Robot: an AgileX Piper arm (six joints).
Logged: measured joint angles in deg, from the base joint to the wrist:
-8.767, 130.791, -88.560, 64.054, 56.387, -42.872
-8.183, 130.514, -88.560, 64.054, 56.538, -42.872
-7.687, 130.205, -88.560, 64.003, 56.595, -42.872
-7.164, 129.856, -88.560, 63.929, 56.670, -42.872
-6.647, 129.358, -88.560, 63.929, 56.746, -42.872
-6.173, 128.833, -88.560, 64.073, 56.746, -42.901
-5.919, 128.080, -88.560, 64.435, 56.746, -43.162
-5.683, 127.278, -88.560, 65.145, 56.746, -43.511
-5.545, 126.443, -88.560, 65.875, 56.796, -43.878
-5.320, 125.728, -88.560, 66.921, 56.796, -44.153
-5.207, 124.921, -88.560, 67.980, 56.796, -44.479
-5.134, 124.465, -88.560, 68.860, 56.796, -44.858
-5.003, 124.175, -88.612, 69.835, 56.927, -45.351
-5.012, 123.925, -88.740, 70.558, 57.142, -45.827
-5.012, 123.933, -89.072, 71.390, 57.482, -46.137
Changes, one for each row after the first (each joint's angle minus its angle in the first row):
0.584, -0.277, 0.000, 0.000, 0.151, 0.000
1.080, -0.586, 0.000, -0.051, 0.208, 0.000
1.603, -0.935, 0.000, -0.125, 0.283, 0.000
2.120, -1.433, 0.000, -0.125, 0.359, 0.000
2.594, -1.958, 0.000, 0.019, 0.359, -0.029
2.848, -2.711, 0.000, 0.381, 0.359, -0.290
3.084, -3.513, 0.000, 1.091, 0.359, -0.639
3.222, -4.348, 0.000, 1.821, 0.409, -1.006
3.447, -5.063, 0.000, 2.867, 0.409, -1.281
3.560, -5.870, 0.000, 3.926, 0.409, -1.607
3.633, -6.326, 0.000, 4.806, 0.409, -1.986
3.764, -6.616, -0.052, 5.781, 0.540, -2.479
3.755, -6.866, -0.180, 6.504, 0.755, -2.955
3.755, -6.858, -0.512, 7.336, 1.095, -3.265

